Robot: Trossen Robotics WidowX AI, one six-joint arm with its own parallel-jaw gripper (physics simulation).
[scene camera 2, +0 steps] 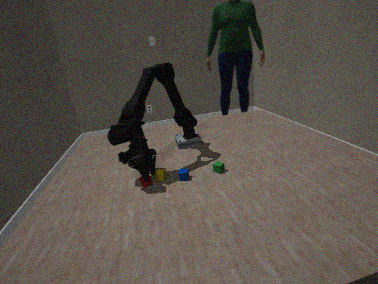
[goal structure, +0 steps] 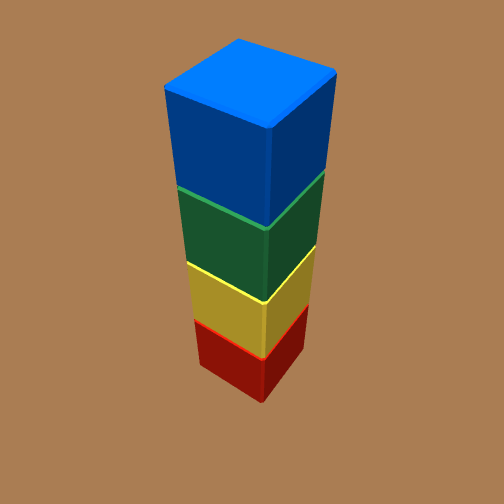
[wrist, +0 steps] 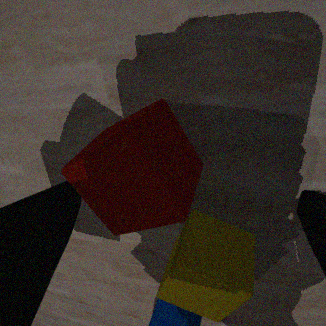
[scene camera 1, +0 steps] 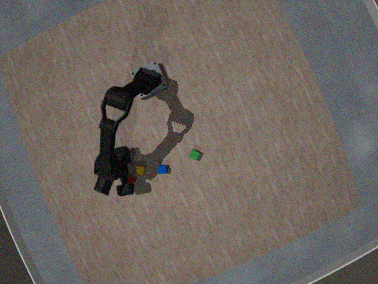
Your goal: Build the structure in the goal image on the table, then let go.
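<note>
My gripper [scene camera 1: 126, 181] [scene camera 2: 148, 173] [wrist: 191, 196] is open and low, pointing down at the red cube. The red cube [scene camera 1: 131, 179] [scene camera 2: 146, 182] [wrist: 137, 172] is partly hidden by the gripper in both scene views. In the wrist view it is turned at an angle, with a corner close to the left fingertip. The yellow cube [scene camera 1: 140, 170] [scene camera 2: 160, 174] [wrist: 212, 255] is close beside it; whether they touch is unclear. The blue cube [scene camera 1: 163, 169] [scene camera 2: 184, 174] [wrist: 172, 314] stands beyond the yellow one. The green cube [scene camera 1: 195, 154] [scene camera 2: 218, 167] stands farther off, apart from the others.
The arm's pale base plate [scene camera 1: 159, 70] [scene camera 2: 183, 144] lies behind the cubes in the second scene view. The arm's shadow falls around the red and yellow cubes. A standing figure in a green top [scene camera 2: 234, 32] is by the back wall.
</note>
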